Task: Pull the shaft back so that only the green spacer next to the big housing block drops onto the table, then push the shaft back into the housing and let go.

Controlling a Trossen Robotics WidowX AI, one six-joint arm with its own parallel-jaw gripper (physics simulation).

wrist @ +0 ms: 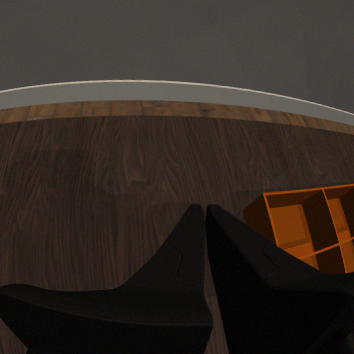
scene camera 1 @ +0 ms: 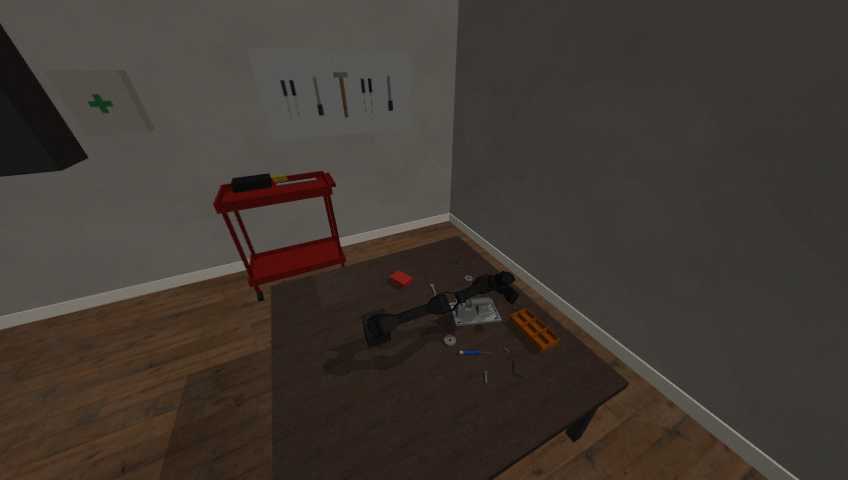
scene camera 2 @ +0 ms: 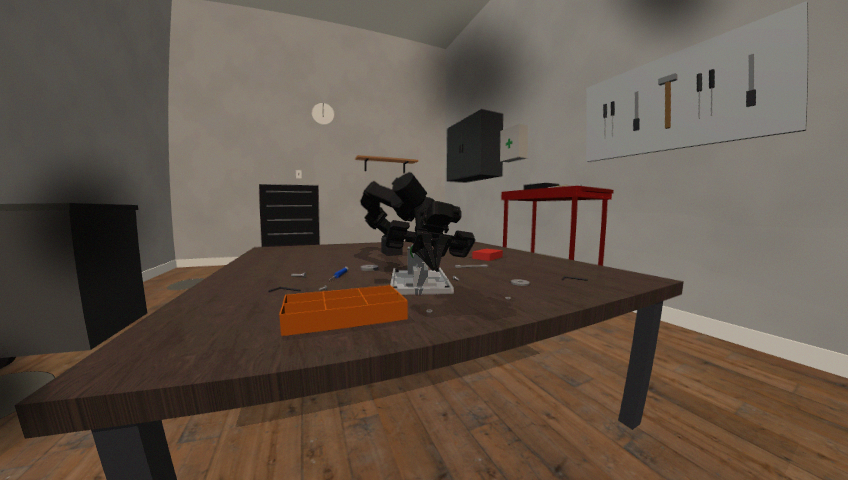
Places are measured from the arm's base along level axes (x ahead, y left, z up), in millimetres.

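Pixels of known places: gripper, fingertip midpoint: (wrist: 202,213) (scene camera 2: 435,269); arm's base at its link origin: (scene camera 1: 374,324).
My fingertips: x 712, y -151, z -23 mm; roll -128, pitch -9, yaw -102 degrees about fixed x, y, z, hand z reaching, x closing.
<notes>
For each thing: its top centre in the pictures, then the offset to it from my fingertips. "spot": a spot on its surface instead.
- pale shaft at a spot on its surface: (scene camera 1: 471,302) spot: 15 mm up, 240 mm back, 55 mm left
- green spacer at a spot on its surface: (scene camera 2: 410,252) (scene camera 1: 471,305) spot: 3 mm down, 240 mm back, 50 mm left
- orange divided tray at its top centre: (scene camera 2: 343,297) (scene camera 1: 533,326) 46 mm down, 36 mm back, 170 mm right
- blue screwdriver at its top centre: (scene camera 2: 338,270) (scene camera 1: 475,350) 63 mm down, 353 mm back, 134 mm right
- red box at its top centre: (scene camera 2: 487,250) (scene camera 1: 401,277) 51 mm down, 431 mm back, 485 mm left
The grey baseplate (scene camera 1: 462,321) (scene camera 2: 446,290) lies on the table with the housing and shaft assembly on it. The pale shaft (scene camera 1: 479,302) runs horizontally above the plate in scene view 1. A green spacer (scene camera 1: 469,303) (scene camera 2: 410,252) shows at the shaft's arm side, partly hidden by the arm; whether it touches the big housing block is too small to tell. My gripper (scene camera 2: 437,268) (wrist: 202,213) is shut, its fingertips nearly touching with nothing visible between them. In scene view 2 it points down in front of the assembly, just above the plate, and hides part of it.
An orange divided tray (scene camera 1: 526,337) (scene camera 2: 345,321) (wrist: 262,220) stands beside the plate. A blue screwdriver (scene camera 1: 471,352) (scene camera 2: 340,273), a red box (scene camera 1: 401,278) (scene camera 2: 487,254), washers, screws and hex keys lie around on the table. The arm stretches over one side of the plate.
</notes>
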